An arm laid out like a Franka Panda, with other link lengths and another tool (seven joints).
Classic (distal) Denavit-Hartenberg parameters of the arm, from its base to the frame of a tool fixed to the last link. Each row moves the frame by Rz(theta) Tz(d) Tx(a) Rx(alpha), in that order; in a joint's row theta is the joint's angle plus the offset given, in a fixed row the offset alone. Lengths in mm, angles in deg.
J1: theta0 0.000  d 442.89  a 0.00  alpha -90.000
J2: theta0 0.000  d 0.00  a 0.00  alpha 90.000
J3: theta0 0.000  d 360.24  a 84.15  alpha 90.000
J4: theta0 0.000  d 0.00  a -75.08  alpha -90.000
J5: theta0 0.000  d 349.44  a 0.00  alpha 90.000
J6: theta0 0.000  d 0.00  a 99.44  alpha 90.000
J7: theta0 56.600  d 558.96  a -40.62  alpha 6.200
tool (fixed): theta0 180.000  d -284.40  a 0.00  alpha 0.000
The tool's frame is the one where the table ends.
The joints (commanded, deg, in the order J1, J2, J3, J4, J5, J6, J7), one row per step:
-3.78, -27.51, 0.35, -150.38, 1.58, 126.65, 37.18
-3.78, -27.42, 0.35, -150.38, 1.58, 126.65, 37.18
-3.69, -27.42, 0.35, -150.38, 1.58, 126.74, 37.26
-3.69, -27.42, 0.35, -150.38, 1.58, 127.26, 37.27
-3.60, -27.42, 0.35, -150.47, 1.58, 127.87, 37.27
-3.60, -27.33, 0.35, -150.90, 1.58, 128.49, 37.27
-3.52, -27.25, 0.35, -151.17, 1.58, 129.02, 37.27
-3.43, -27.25, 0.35, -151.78, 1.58, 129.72, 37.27
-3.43, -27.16, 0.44, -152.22, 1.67, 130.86, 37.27
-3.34, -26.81, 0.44, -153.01, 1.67, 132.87, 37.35
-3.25, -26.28, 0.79, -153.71, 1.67, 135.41, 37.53
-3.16, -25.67, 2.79, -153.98, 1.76, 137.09, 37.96
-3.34, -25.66, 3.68, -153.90, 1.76, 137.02, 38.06
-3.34, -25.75, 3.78, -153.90, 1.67, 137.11, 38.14
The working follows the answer.
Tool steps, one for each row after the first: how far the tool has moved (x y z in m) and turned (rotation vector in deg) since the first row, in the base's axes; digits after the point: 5 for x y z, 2 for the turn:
-0.00006, 0.00000, -0.00052, 0.01, 0.09, 0.00
0.00038, 0.00053, -0.00038, 0.00, 0.00, 0.01
0.00284, 0.00034, 0.00045, -0.03, -0.52, -0.01
0.00504, 0.00067, 0.00077, -0.07, -1.04, 0.07
0.00490, 0.00061, -0.00196, -0.09, -1.13, 0.05
0.00540, 0.00099, -0.00356, -0.10, -1.31, 0.12
0.00436, 0.00149, -0.00695, -0.12, -1.40, 0.19
0.00651, 0.00194, -0.00880, -0.14, -2.01, 0.20
0.00994, 0.00208, -0.01325, -0.21, -2.88, 0.17
0.01603, 0.00385, -0.01713, -0.44, -4.17, 0.34
0.02029, 0.01470, -0.02040, -1.17, -4.93, 1.76
0.02012, 0.01823, -0.02041, -1.51, -4.91, 2.30
0.02056, 0.01856, -0.01977, -1.62, -5.08, 2.37

Tool pose at each row, in the base's axes (x y z in m, rotation vector in deg; rounded; the steps above come from the unrounded poses):
0.33494, 0.02715, 0.40467, 130.85, 113.30, 11.42
0.33488, 0.02715, 0.40415, 130.90, 113.34, 11.33
0.33532, 0.02768, 0.40429, 130.84, 113.31, 11.43
0.33778, 0.02748, 0.40512, 130.55, 113.03, 11.96
0.33997, 0.02782, 0.40544, 130.17, 112.86, 12.49
0.33984, 0.02775, 0.40271, 130.12, 112.79, 12.58
0.34034, 0.02814, 0.40111, 129.95, 112.78, 12.77
0.33930, 0.02864, 0.39772, 129.82, 112.81, 12.85
0.34145, 0.02908, 0.39587, 129.46, 112.52, 13.50
0.34488, 0.02923, 0.39142, 128.97, 112.03, 14.36
0.35097, 0.03100, 0.38754, 127.93, 111.52, 15.52
0.35523, 0.04185, 0.38427, 125.76, 112.52, 15.70
0.35506, 0.04538, 0.38426, 125.06, 113.03, 15.37
0.35550, 0.04570, 0.38490, 124.83, 112.98, 15.45

